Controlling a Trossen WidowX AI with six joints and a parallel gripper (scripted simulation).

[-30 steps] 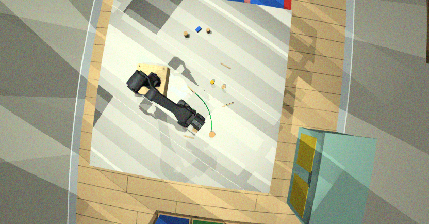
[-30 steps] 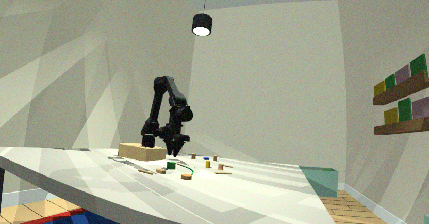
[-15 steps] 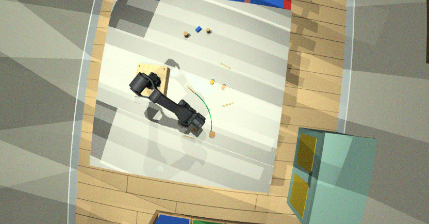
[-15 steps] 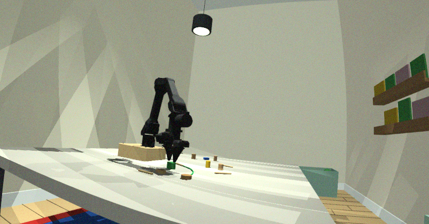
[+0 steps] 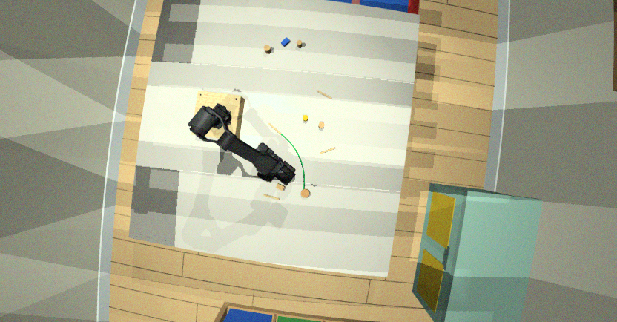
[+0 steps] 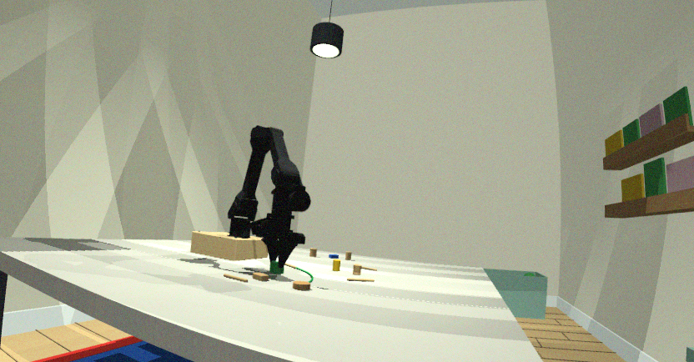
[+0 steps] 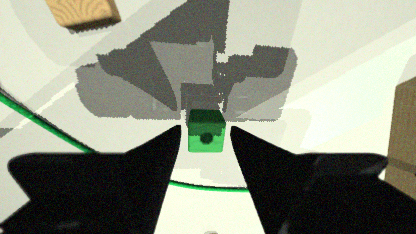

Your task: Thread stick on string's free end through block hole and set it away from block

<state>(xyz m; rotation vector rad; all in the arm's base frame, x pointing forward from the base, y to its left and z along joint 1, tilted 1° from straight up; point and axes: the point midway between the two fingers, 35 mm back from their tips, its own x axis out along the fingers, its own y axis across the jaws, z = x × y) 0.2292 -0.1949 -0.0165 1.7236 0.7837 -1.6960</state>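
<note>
The green block lies right at my gripper tip. The rest, counted from my gripper tip: yellow cylinder (13 cm ahead, 19 cm to the left); wooden block (1 cm ahead, 12 cm to the right, 1 cm below); round wooden button (12 cm ahead, 15 cm to the right, 1 cm below).
</note>
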